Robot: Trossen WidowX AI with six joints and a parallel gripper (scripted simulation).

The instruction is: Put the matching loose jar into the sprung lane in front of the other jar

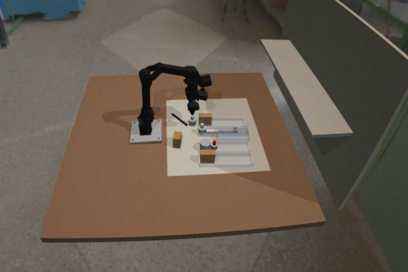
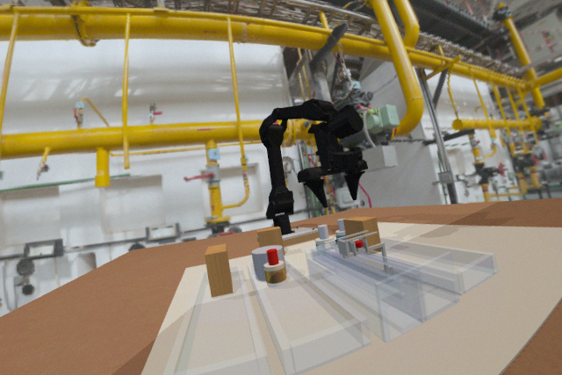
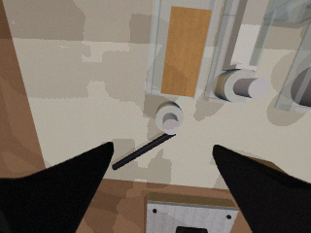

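My gripper tip is now 100 mm above the black stick, 70 mm past it and 30 mm to the right of it. The rest, counted from my gripper tip: grey cylinder (220 mm to the right, 80 mm below, 60 mm ahead); clear sprung lane (200 mm ahead, 120 mm to the right, 90 mm below); red knob (240 mm ahead, 140 mm to the right, 40 mm below).
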